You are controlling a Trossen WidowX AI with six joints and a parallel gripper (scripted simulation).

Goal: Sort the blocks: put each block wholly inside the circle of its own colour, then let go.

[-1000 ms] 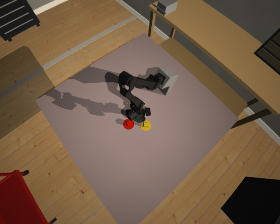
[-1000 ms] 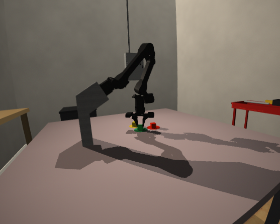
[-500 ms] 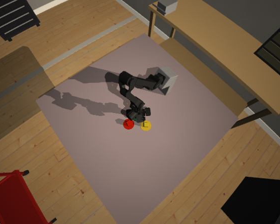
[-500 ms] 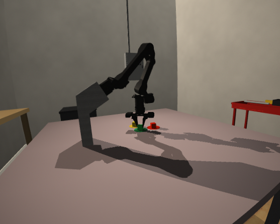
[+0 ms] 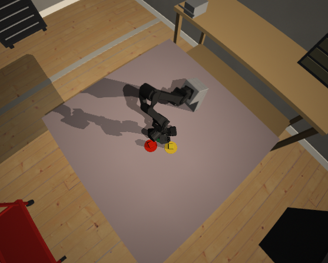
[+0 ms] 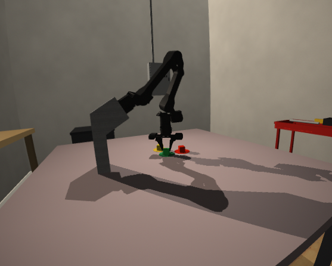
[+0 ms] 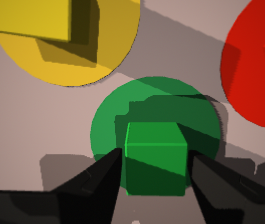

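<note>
My hand is 4 cm above the green block. Round my hand: yellow block: 3 cm ahead, 9 cm to the left, 4 cm below; red block: 9 cm ahead, 4 cm to the right, 4 cm below; green circle: 5 cm below.
</note>
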